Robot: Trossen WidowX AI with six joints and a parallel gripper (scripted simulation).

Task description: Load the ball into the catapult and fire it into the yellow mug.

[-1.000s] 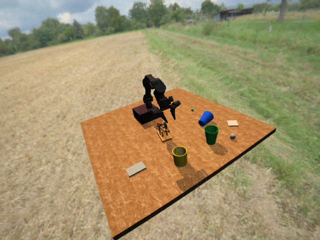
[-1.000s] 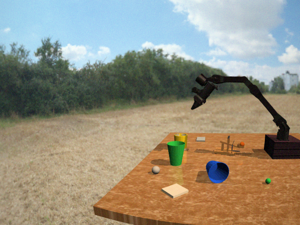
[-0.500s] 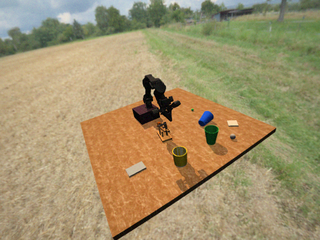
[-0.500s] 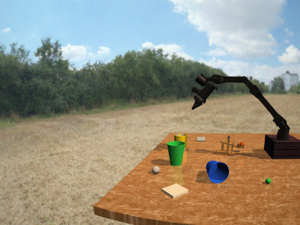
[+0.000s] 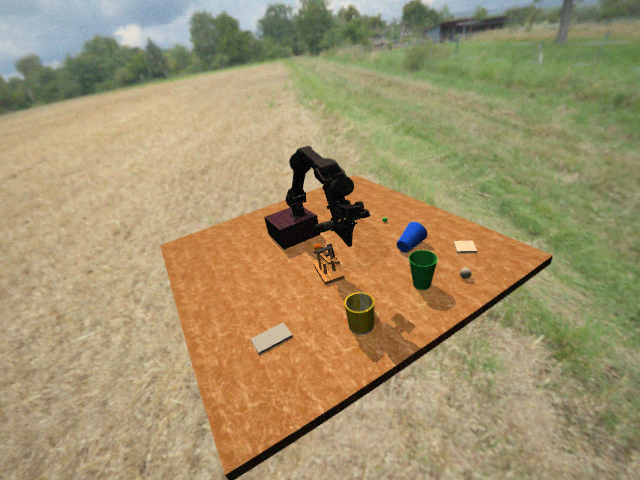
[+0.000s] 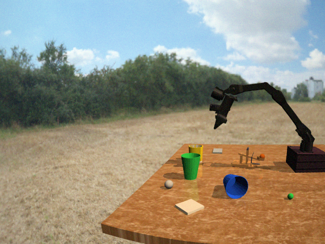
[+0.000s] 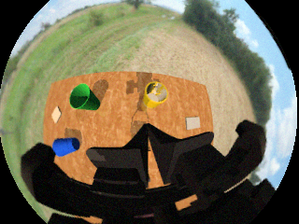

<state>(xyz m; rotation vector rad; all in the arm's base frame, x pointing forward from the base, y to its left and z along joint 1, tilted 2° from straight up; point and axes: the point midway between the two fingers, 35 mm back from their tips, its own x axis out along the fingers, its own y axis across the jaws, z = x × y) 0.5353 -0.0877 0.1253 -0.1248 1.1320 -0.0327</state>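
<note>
My gripper tip is 290 mm past the orange ball, 30 mm to the right of it and 160 mm above it. Round my gripper tip: wooden catapult 220 mm behind, 40 mm to the left, 170 mm below; green cup 110 mm ahead, 220 mm to the left, 190 mm below; yellow mug 120 mm ahead, 70 mm to the right, 190 mm below.
</note>
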